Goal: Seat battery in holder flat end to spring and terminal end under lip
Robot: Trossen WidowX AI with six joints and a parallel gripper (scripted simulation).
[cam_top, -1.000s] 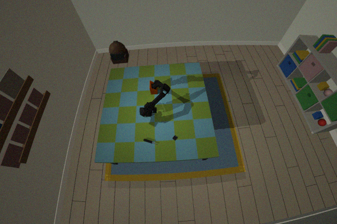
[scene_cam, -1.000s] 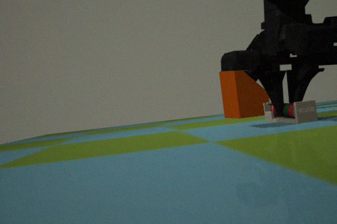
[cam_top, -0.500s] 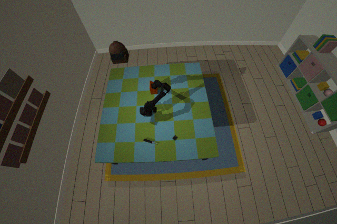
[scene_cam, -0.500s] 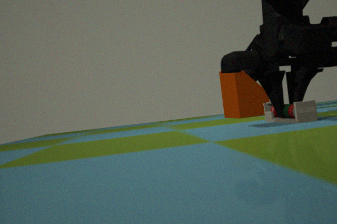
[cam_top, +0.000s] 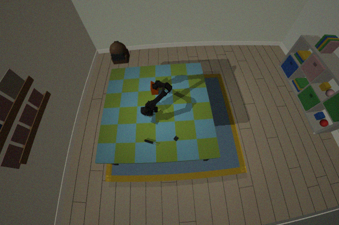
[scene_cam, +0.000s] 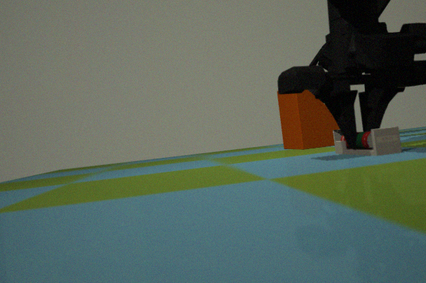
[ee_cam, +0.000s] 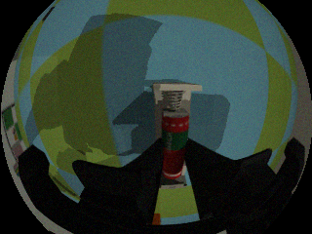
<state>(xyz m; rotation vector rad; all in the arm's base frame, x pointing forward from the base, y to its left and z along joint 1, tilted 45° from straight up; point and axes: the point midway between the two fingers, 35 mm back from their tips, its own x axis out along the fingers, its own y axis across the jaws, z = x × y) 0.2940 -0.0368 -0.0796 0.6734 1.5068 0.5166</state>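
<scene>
My gripper tip is now 1 cm below the battery. From my gripper tip the other things lie so: dark block: 34 cm ahead, 25 cm to the left, 1 cm below; screwdriver: 35 cm ahead.
</scene>
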